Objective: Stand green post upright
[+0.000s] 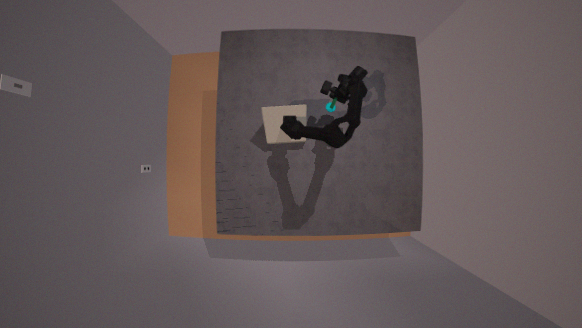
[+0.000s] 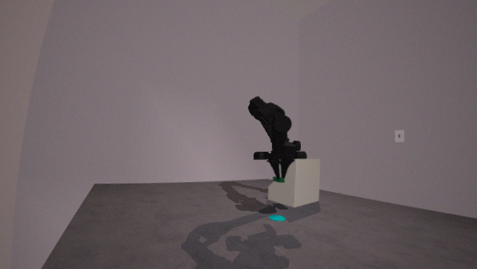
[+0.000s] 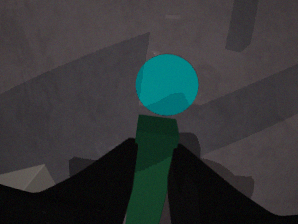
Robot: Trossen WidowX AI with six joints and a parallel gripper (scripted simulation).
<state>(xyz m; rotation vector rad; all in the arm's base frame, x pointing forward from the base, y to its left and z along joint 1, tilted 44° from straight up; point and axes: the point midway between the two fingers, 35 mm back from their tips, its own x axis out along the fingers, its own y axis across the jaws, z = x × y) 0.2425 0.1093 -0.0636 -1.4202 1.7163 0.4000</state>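
Now: gripper tip 14 cm above the cyan circle. From my gripper tip the other things lie so: green post: 2 cm to the right, 1 cm behind.
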